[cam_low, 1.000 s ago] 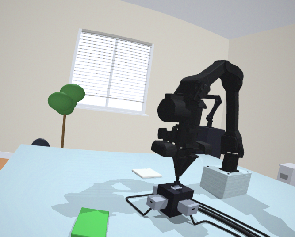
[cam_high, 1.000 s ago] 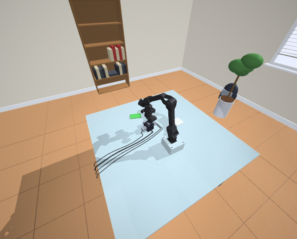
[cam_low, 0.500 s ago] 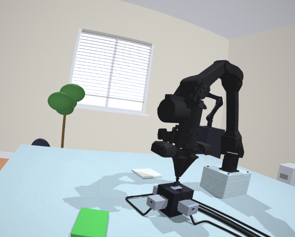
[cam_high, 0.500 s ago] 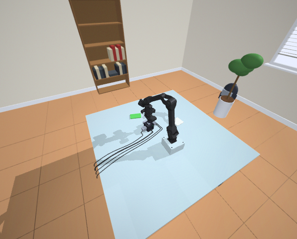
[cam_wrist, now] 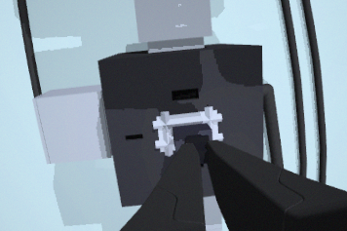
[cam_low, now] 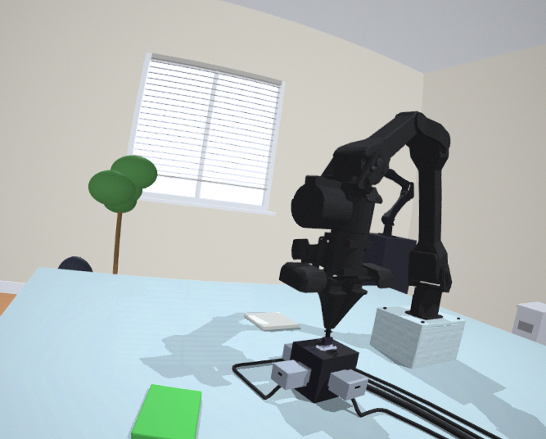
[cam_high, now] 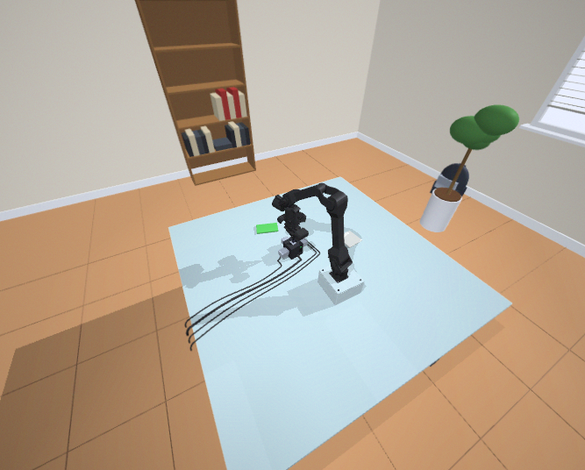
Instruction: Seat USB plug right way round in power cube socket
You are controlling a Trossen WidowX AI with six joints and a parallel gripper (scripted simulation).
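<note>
Now: gripper tip 20 mm above the grey USB plug. The rest, counted from my gripper tip: green block: 250 mm ahead, 30 mm to the left, 100 mm below; USB socket: 40 mm below; white flat pad: 80 mm behind, 330 mm to the right, 100 mm below.
</note>
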